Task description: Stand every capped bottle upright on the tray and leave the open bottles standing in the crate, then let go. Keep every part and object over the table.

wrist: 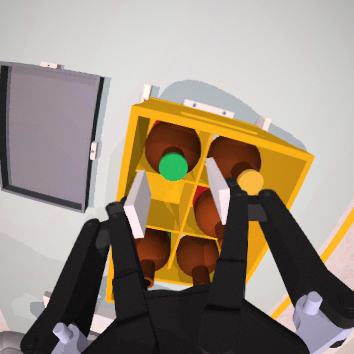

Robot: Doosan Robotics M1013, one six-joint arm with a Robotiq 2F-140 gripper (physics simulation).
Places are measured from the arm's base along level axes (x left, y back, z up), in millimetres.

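Pixels of known places: gripper, between the fingertips: (177, 177).
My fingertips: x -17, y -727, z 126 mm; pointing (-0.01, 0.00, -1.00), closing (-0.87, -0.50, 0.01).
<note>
Behind a point stands the place of what it marks.
The yellow crate (285, 172) {x -136, y -768, z 116 mm} stands in the middle, with brown bottles in its compartments. A bottle with a green cap (173, 167) {x -9, y -737, z 130 mm} stands in the far left compartment. A bottle with an orange-yellow cap (250, 182) {x -92, y -747, z 130 mm} stands in the far right one. An uncapped bottle (206, 212) {x -80, y -672, z 83 mm} is in the middle right compartment, partly hidden by the right finger. Two more open bottles (155, 249) {x -32, y -587, z 85 mm} (196, 254) {x -95, y -597, z 85 mm} stand in the near compartments. The middle left compartment holds no bottle. My gripper (177, 177) {x -17, y -727, z 126 mm} is half open and empty, above the crate's middle. The grey tray (50, 130) {x 203, y -677, z -28 mm} lies left, with no bottle on it.
Small white blocks (146, 93) {x 50, y -788, z -3 mm} (263, 123) {x -141, y -809, z -4 mm} stand by the crate's far side, and others (49, 65) {x 220, y -788, z -18 mm} (94, 150) {x 111, y -669, z -19 mm} are at the tray's edges. A yellow line (340, 234) runs along the right side. A pale object partly shows at the lower left, behind the gripper.
</note>
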